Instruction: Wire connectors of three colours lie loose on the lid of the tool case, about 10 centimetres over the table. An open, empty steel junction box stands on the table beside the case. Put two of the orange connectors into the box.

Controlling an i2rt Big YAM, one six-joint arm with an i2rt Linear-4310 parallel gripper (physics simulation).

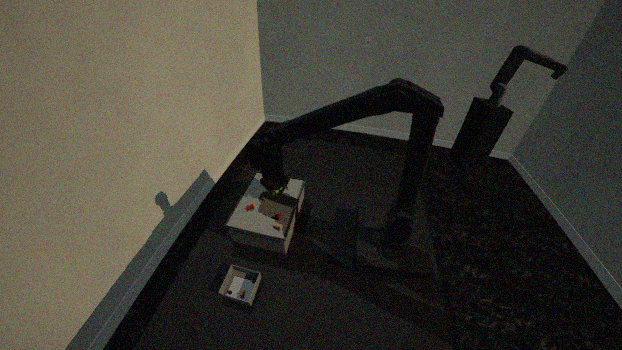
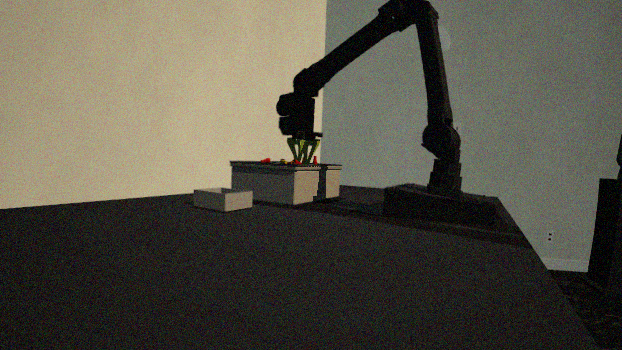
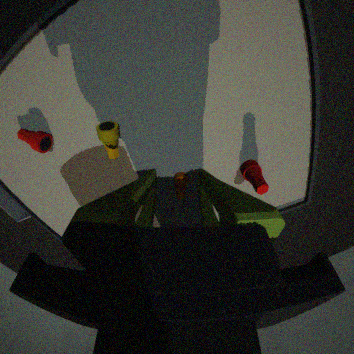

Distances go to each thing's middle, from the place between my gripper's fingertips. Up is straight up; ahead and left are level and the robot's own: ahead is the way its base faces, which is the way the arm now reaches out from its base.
I see the tool case [image 1: 254,227] 50 mm below my hand, 40 mm ahead of it and 30 mm to the left of it.
